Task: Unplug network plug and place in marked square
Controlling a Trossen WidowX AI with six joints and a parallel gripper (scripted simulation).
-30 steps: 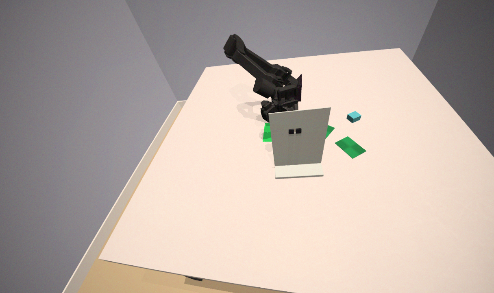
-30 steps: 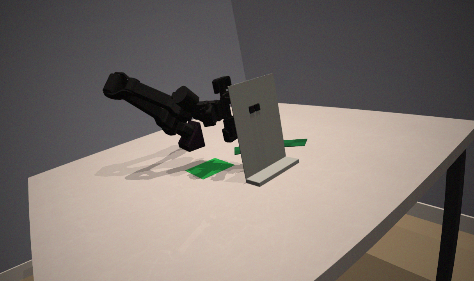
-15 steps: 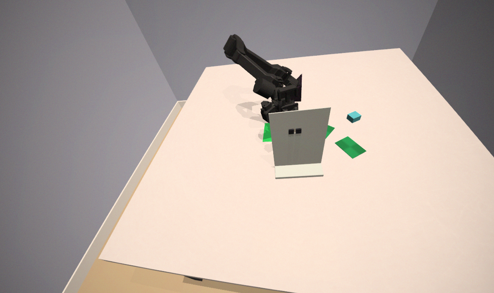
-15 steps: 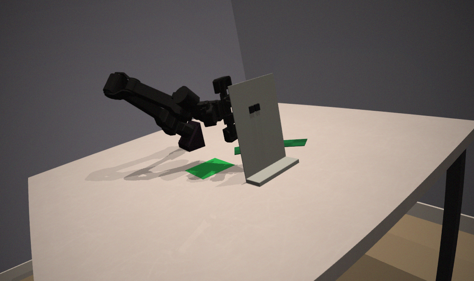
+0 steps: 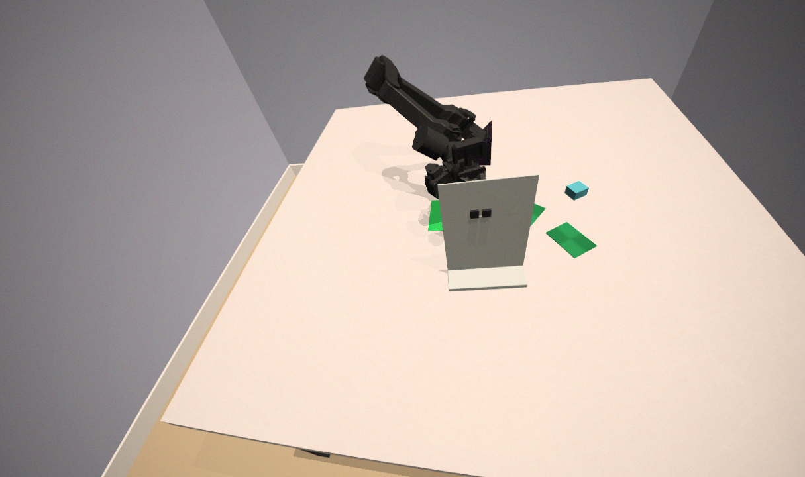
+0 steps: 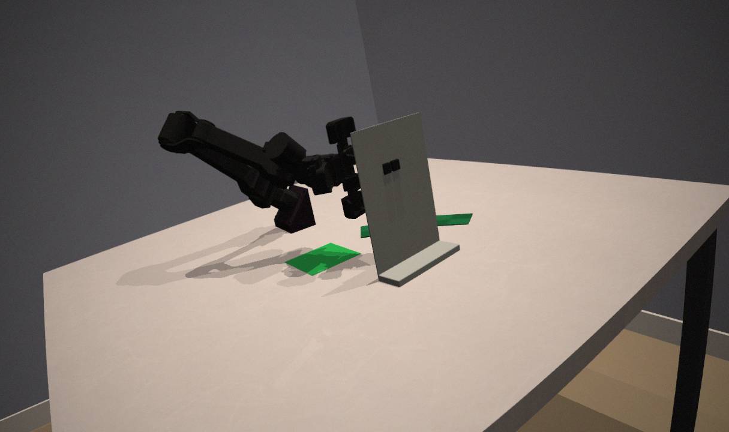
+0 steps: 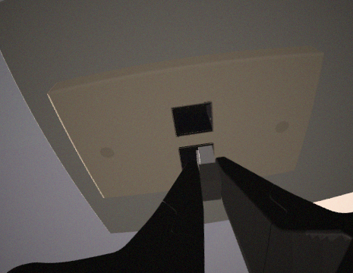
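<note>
My gripper tip is now 19 cm above the bright green marked square, 17 cm past it and 8 cm to the left of it. From my gripper tip the other things lie so: grey upright panel: 7 cm below, 3 cm ahead; dark green board: 20 cm to the left, 19 cm below, 8 cm behind; grey network plug: right at my gripper tip.
</note>
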